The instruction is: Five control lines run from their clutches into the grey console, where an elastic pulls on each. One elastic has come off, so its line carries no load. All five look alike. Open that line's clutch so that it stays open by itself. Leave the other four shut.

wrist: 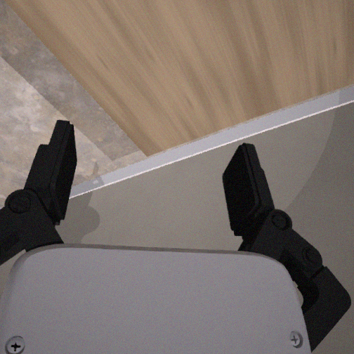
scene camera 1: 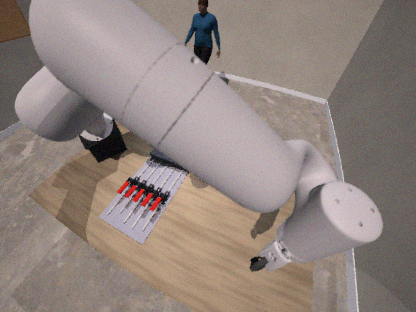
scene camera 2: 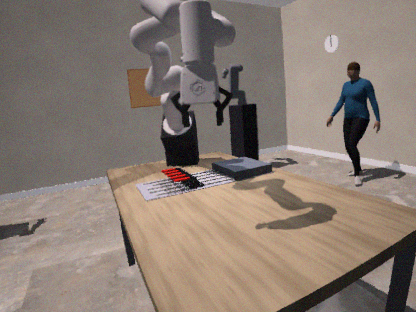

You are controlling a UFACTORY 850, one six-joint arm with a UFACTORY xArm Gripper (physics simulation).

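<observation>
The grey console [scene camera 1: 169, 159] [scene camera 2: 242, 168] stands at one end of a pale panel [scene camera 1: 141, 238] [scene camera 2: 149, 197]; the arm hides much of it in scene camera 1. Several thin control lines run along the panel to it, through a row of black clutches [scene camera 2: 192, 181] with red levers [scene camera 1: 140, 194] [scene camera 2: 176, 175]. The levers lie alike and side by side; which line is slack cannot be told. My gripper [scene camera 1: 258, 264] [scene camera 2: 203, 123] [wrist: 156, 149] is open and empty, high above the table and well away from the clutches. Panel and console do not show in the wrist view.
The wooden table [scene camera 1: 210, 240] [scene camera 2: 240, 240] [wrist: 200, 65] carries the panel. The arm's black base [scene camera 1: 108, 146] [scene camera 2: 181, 147] stands behind it. A second small arm stands on a black pedestal [scene camera 2: 244, 132]. A person in blue [scene camera 1: 203, 31] [scene camera 2: 356, 100] is beyond the table.
</observation>
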